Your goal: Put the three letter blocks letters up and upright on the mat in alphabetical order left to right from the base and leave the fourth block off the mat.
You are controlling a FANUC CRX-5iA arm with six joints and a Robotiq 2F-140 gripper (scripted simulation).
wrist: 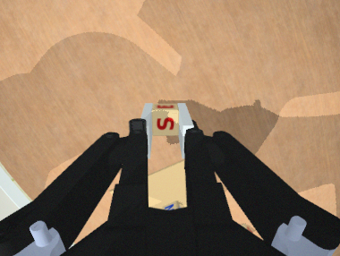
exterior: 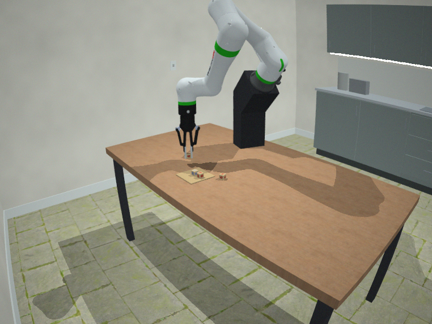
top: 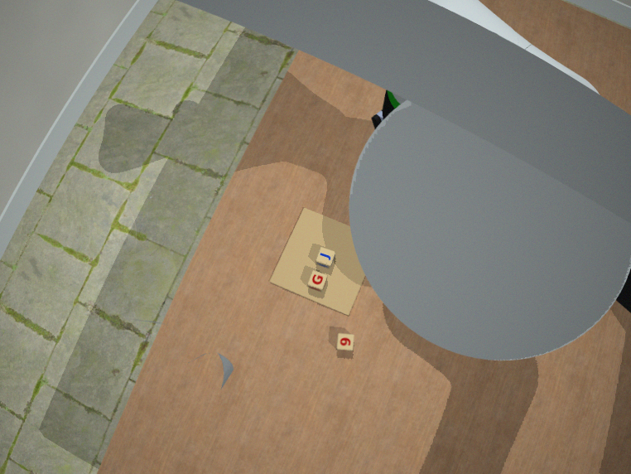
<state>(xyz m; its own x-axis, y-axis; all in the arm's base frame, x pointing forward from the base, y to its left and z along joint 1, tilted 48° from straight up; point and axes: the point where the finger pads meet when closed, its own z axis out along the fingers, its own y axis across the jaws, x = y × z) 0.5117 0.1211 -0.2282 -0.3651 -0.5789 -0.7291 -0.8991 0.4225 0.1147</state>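
Now: hand 150 mm to the right of the blue j block, 50 mm short of it and 50 mm above it. The rest, counted from my hand: tan mat (150 mm to the left, 70 mm below, 50 mm ahead); red g block (190 mm to the left, 50 mm below, 40 mm ahead); red s block (20 mm below).
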